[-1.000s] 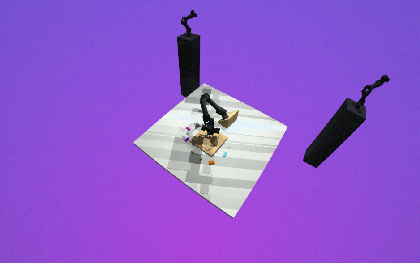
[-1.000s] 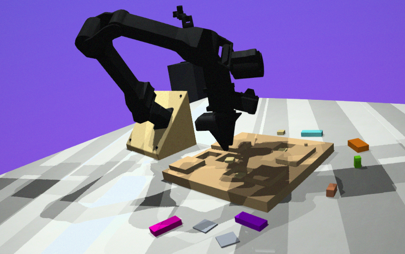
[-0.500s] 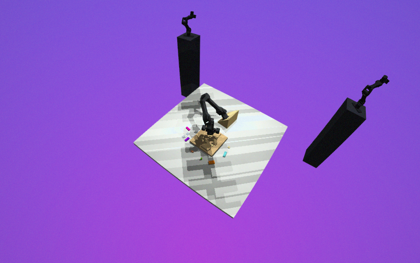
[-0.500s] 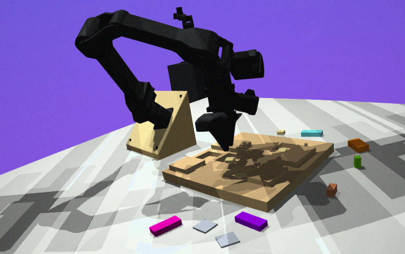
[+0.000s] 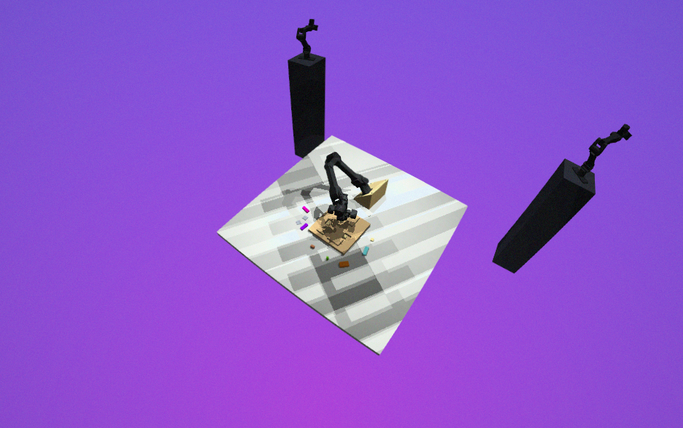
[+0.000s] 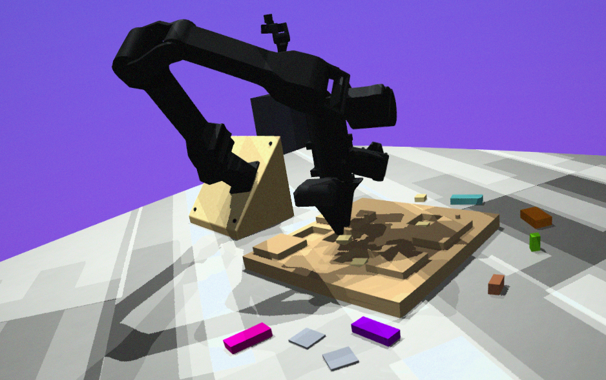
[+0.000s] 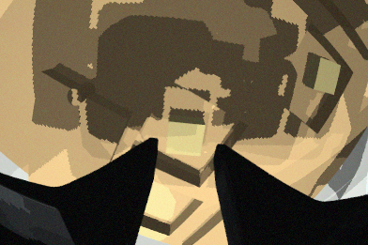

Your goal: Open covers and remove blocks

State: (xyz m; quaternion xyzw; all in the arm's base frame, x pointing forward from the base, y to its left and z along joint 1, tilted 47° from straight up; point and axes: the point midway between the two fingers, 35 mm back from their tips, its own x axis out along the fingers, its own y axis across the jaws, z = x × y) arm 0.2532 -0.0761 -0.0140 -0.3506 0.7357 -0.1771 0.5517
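Right now the tan puzzle board is 40 mm ahead of my gripper tip and 10 mm below it. Round my gripper tip: cyan piece: 250 mm to the left, 110 mm ahead, 30 mm below; magenta piece: 260 mm to the right, 50 mm ahead, 30 mm below; purple piece: 180 mm to the right, 180 mm ahead, 30 mm below.
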